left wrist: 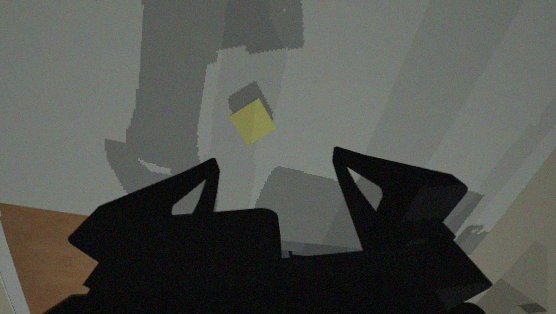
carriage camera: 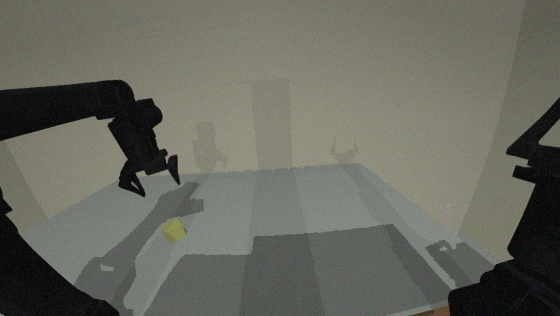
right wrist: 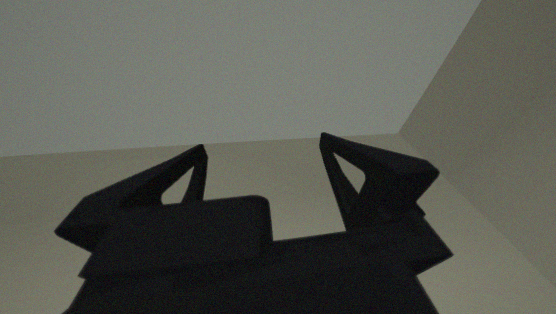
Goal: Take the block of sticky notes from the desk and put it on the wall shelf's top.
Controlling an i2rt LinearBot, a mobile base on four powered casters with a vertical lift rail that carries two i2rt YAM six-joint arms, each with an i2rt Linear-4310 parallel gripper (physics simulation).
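Frame: origin at the left arm's base, x ahead, y left, z up, level; centimetres.
Seen in the pictures: left gripper, between the fingertips: [left wrist: 275, 159] [carriage camera: 162, 189]; right gripper, between the fingertips: [right wrist: 263, 144].
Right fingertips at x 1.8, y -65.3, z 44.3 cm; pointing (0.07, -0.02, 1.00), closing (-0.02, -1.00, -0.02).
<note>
Pixels of each thing's middle, then the offset from my right fingertips to it. Level surfaces: height alone.
- yellow block, middle of its body: [left wrist: 252, 120] [carriage camera: 173, 230] dx +28.4, dy +66.5, dz -36.8 cm
- pale grey desk, height of its surface: dz -38.9 cm
- small white plate, middle of its body: [carriage camera: 447, 208] dx +92.1, dy -116.1, dz -93.9 cm
- Brown floor, height of its surface: dz -133.8 cm
The block of sticky notes, a yellow block [carriage camera: 174, 231] [left wrist: 252, 122], sits on the pale grey desk [carriage camera: 220, 240] [left wrist: 340, 90], left of the middle in the carriage view. In the left wrist view it shows beyond the fingertips, a little left of the middle. My left gripper [carriage camera: 162, 190] [left wrist: 275, 159] is open and empty, high above the desk and apart from the block. My right gripper [right wrist: 263, 144] is open and empty; it points up toward wall and ceiling, and part of it shows at the right edge of the carriage view. The wall shelf does not show in these views.
A beige wall [carriage camera: 400, 65] stands behind the desk, with side walls at left and right. A small white plate [carriage camera: 448, 208] is on the right part of the wall. Shadows of both arms fall across the desk and wall. Brown floor [left wrist: 45, 255] shows past the desk edge.
</note>
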